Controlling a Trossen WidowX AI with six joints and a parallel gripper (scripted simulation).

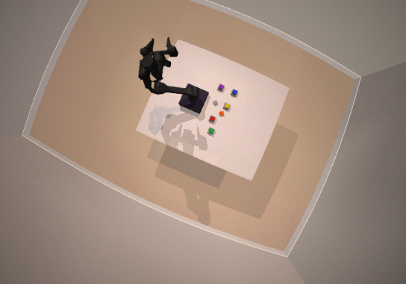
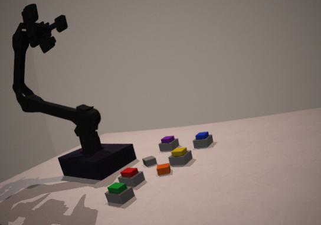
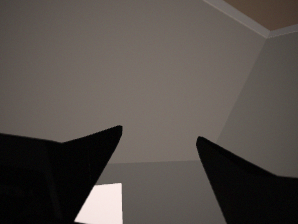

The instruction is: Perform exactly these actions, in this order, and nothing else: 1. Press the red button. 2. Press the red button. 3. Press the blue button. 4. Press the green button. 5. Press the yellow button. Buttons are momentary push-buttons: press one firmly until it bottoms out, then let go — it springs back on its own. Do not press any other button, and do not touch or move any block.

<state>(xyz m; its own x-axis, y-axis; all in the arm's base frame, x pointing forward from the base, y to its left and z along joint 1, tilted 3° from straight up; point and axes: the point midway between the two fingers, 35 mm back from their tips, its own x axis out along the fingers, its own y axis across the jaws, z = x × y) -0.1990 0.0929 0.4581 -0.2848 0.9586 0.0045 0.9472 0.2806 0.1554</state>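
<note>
My gripper tip is now 490 mm above the red button, 410 mm short of it and 260 mm to the left of it. Also, from my gripper tip: small grey block: 510 mm below, 380 mm ahead, 120 mm to the right; then yellow button: 490 mm below, 480 mm ahead, 120 mm to the right; then purple button: 490 mm below, 390 mm ahead, 20 mm to the left.
</note>
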